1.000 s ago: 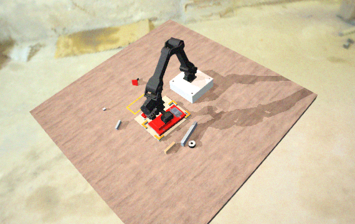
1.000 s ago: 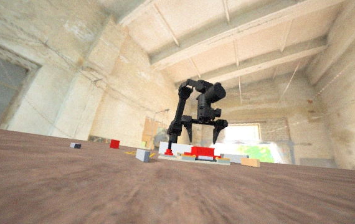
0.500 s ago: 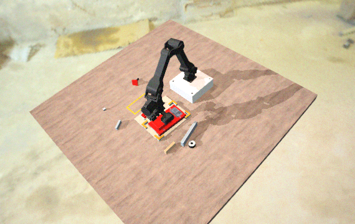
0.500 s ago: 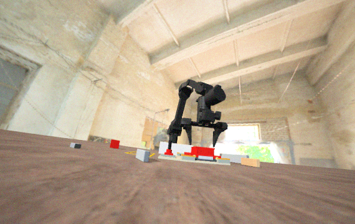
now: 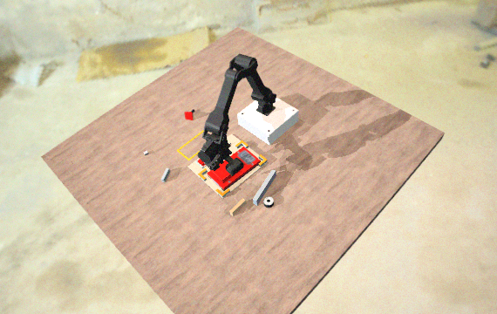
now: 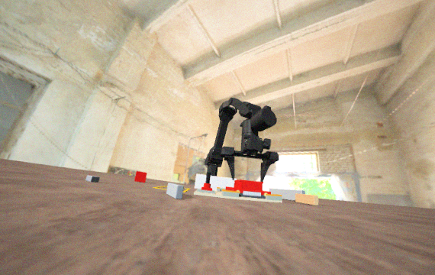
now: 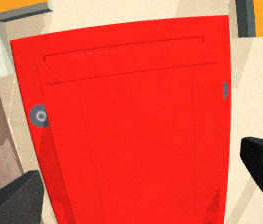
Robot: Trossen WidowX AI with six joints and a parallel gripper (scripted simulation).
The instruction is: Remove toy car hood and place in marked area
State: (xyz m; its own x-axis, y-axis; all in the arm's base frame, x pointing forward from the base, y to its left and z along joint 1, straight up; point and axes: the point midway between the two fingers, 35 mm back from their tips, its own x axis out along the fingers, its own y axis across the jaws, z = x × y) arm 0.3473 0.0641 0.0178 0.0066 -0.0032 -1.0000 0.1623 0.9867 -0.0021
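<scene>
My gripper tip is 10 mm above the hood. Also, from my gripper tip: grey bar: 170 mm to the left, 40 mm behind, 30 mm below; tan block: 140 mm to the left, 90 mm ahead, 40 mm below; wheel: 220 mm to the left, 40 mm below.
</scene>
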